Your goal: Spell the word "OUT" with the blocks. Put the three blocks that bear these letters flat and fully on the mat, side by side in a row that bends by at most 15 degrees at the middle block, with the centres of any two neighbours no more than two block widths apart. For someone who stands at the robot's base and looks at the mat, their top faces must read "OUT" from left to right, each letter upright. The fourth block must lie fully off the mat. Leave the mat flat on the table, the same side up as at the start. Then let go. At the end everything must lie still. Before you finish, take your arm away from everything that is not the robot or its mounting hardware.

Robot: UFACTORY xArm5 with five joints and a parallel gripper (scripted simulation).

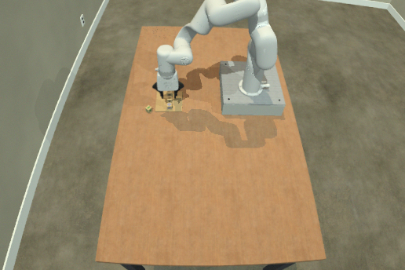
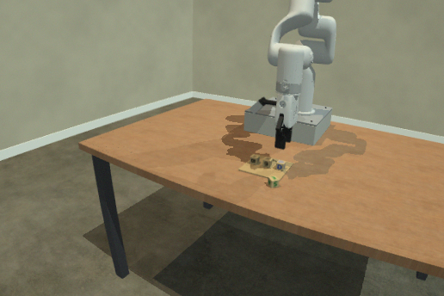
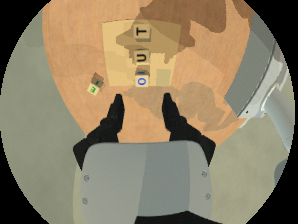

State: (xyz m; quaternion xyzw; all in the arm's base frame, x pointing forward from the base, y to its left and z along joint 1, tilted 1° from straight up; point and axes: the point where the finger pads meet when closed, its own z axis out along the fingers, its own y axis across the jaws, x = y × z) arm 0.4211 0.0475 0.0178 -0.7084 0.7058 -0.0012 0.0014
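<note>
My hand is 90 mm above the U block and 50 mm to the left of it. From my hand the other things lie so: tan mat: 100 mm below, 50 mm to the right.
</note>
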